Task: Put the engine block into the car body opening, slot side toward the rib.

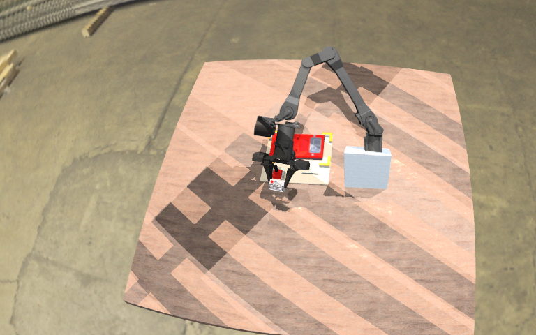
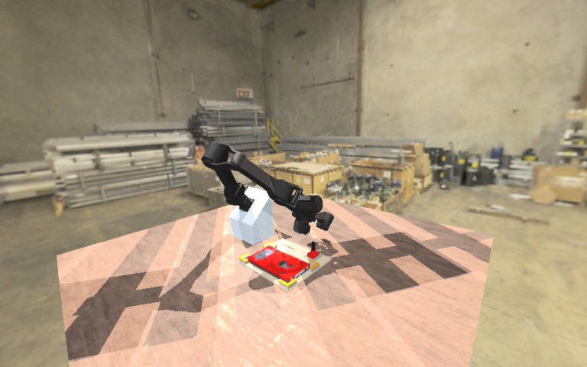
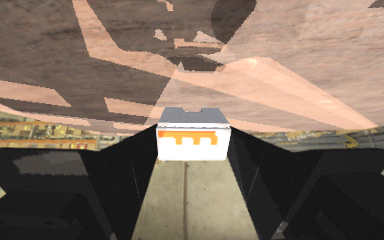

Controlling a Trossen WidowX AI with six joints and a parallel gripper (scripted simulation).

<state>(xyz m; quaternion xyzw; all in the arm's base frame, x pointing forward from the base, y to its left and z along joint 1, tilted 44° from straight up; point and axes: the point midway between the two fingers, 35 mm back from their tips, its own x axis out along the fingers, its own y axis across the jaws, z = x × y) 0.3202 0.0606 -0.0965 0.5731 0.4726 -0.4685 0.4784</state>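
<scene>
The beige base plate is 20 mm behind my gripper tip, 200 mm to the right of it and 80 mm below it. Also, from my gripper tip: engine block (right at my gripper tip).
</scene>
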